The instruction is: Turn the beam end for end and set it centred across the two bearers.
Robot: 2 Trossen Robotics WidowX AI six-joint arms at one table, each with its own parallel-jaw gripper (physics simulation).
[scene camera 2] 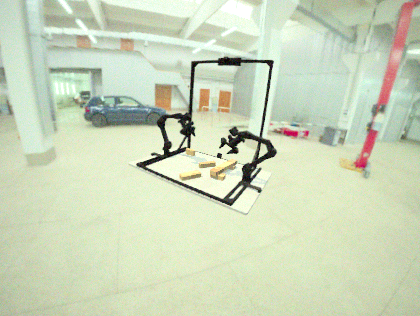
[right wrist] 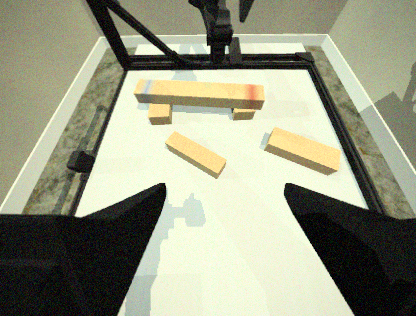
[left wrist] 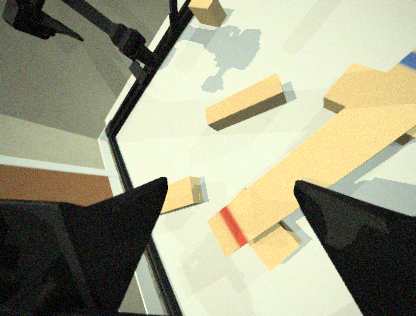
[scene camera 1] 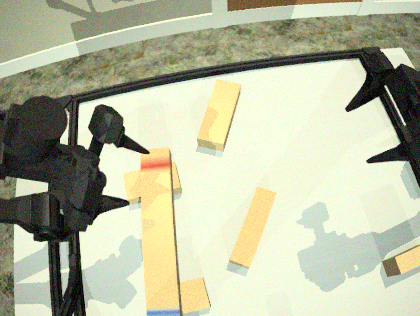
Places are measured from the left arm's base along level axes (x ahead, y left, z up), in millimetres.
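Pixels of known places: left gripper, fingertip midpoint: (scene camera 2: 222, 151) (right wrist: 224, 30) (left wrist: 230, 184) (scene camera 1: 138, 178); right gripper, fingertip midpoint: (scene camera 2: 192, 137) (right wrist: 224, 188) (left wrist: 94, 14) (scene camera 1: 356, 135); left arm's base, origin of the base link: (scene camera 2: 246, 180) (right wrist: 217, 59) (scene camera 1: 61, 228); right arm's base, origin of the base link: (scene camera 2: 166, 154) (left wrist: 152, 61).
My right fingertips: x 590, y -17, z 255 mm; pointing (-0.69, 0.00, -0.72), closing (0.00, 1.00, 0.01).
For each thing: its top centre in the pictures, then the offset to it from my right fingertips.
- long wooden beam, middle of its top: (left wrist: 316, 162) (scene camera 1: 157, 236) (right wrist: 198, 88) (scene camera 2: 224, 164) dx -350, dy -45, dz -199 mm
- red-end bearer, middle of its top: (left wrist: 255, 226) (scene camera 1: 150, 180) (right wrist: 242, 97) dx -356, dy +91, dz -237 mm
- blue-end bearer, middle of its top: (scene camera 1: 176, 298) (left wrist: 381, 95) (right wrist: 159, 102) dx -338, dy -171, dz -237 mm
- thick loose block, middle of its top: (scene camera 1: 220, 109) (left wrist: 164, 198) (right wrist: 304, 147) (scene camera 2: 190, 173) dx -173, dy +239, dz -236 mm
The long wooden beam (scene camera 1: 159, 235) (scene camera 2: 227, 167) (left wrist: 310, 155) (right wrist: 200, 93) lies across two short wooden bearers. Its red-banded end is at the top in scene camera 1, its blue-banded end at the bottom. The red-end bearer (scene camera 1: 132, 187) (left wrist: 275, 247) (right wrist: 243, 114) shows on both sides of the beam in scene camera 1. The blue-end bearer (scene camera 1: 195, 296) (left wrist: 347, 85) (right wrist: 160, 114) shows right of the beam there. My left gripper (scene camera 1: 138, 177) (left wrist: 230, 184) is open and empty, above and beside the red end. My right gripper (scene camera 1: 358, 135) (right wrist: 224, 188) is open and empty, far from the beam.
A thick loose block (scene camera 1: 219, 115) (left wrist: 180, 197) (right wrist: 303, 151) and a narrower one (scene camera 1: 252, 227) (left wrist: 245, 102) (right wrist: 196, 154) lie right of the beam in scene camera 1. Another block (scene camera 1: 407, 262) (left wrist: 206, 11) lies at the right. A black frame (scene camera 1: 220, 72) edges the table.
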